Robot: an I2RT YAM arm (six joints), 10 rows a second.
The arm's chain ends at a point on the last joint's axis. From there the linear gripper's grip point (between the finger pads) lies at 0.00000 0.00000 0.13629 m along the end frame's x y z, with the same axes.
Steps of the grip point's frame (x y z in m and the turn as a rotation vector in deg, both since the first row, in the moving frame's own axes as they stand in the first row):
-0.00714, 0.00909, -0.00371, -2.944, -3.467, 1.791
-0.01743, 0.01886, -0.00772, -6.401, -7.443, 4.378
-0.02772, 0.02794, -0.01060, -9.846, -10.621, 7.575
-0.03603, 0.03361, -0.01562, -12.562, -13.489, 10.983
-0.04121, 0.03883, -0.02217, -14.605, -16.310, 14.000
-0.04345, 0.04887, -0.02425, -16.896, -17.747, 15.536
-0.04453, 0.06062, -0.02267, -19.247, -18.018, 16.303
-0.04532, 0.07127, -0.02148, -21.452, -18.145, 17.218
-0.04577, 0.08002, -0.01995, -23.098, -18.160, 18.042
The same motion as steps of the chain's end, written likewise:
0.00121, 0.00222, -0.00328, -2.944, -3.467, 1.791
0.00075, 0.00440, -0.00573, -6.401, -7.443, 4.378
-0.00126, 0.00649, -0.00628, -9.846, -10.621, 7.575
-0.00186, 0.00746, -0.00865, -12.562, -13.489, 10.983
0.00044, 0.00993, -0.01239, -14.605, -16.310, 14.000
0.00232, 0.01598, -0.01205, -16.896, -17.747, 15.536
0.00263, 0.02299, -0.00859, -19.247, -18.018, 16.303
0.00296, 0.02932, -0.00554, -21.452, -18.145, 17.218
0.00326, 0.03493, -0.00256, -23.098, -18.160, 18.042

